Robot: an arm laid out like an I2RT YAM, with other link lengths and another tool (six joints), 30 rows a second.
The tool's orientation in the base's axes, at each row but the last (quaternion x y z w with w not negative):
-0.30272 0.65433 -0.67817 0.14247
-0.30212 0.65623 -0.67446 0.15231
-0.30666 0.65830 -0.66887 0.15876
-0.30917 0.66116 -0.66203 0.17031
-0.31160 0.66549 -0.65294 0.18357
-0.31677 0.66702 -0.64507 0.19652
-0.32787 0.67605 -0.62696 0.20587
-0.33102 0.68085 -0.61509 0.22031
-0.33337 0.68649 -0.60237 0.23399
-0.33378 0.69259 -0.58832 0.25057
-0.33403 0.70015 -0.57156 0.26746
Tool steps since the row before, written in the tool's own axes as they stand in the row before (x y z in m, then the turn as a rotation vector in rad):
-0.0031 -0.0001 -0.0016 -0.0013 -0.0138 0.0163
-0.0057 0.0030 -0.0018 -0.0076 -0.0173 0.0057
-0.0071 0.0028 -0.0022 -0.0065 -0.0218 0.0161
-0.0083 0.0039 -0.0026 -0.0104 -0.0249 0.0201
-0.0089 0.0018 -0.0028 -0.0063 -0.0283 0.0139
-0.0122 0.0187 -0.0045 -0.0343 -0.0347 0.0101
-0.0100 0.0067 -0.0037 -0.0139 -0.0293 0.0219
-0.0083 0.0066 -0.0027 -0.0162 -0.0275 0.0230
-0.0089 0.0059 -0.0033 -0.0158 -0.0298 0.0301
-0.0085 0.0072 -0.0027 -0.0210 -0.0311 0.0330
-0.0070 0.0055 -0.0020 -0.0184 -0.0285 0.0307
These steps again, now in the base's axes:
0.0015 0.0031 -0.0005 0.0135 -0.0109 0.0125
0.0027 0.0046 -0.0040 0.0126 0.0017 0.0151
0.0035 0.0059 -0.0040 0.0191 -0.0068 0.0191
0.0039 0.0070 -0.0052 0.0251 -0.0072 0.0212
0.0044 0.0079 -0.0030 0.0187 -0.0050 0.0257
0.0026 0.0109 -0.0198 0.0374 0.0169 0.0282
0.0032 0.0096 -0.0074 0.0303 -0.0058 0.0241
0.0026 0.0080 -0.0070 0.0323 -0.0049 0.0219
0.0025 0.0091 -0.0060 0.0376 -0.0101 0.0231
0.0023 0.0088 -0.0070 0.0433 -0.0081 0.0236
0.0020 0.0073 -0.0050 0.0395 -0.0084 0.0215

